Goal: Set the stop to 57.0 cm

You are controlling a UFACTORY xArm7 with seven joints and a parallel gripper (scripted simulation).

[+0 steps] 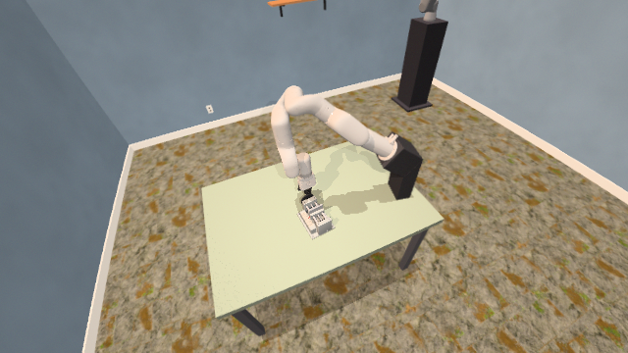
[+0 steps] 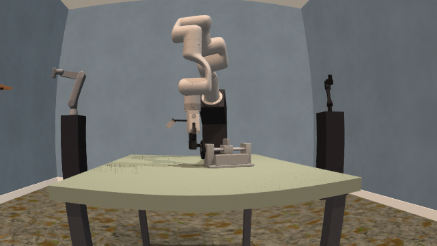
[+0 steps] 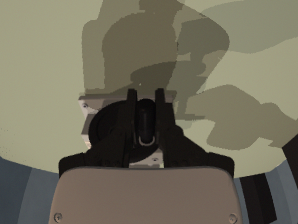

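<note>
Now: the black handwheel 2 cm to the left of my hand and 1 cm below it. Also, from my hand: grey stop block: 15 cm to the left, 1 cm below, 1 cm ahead.
</note>
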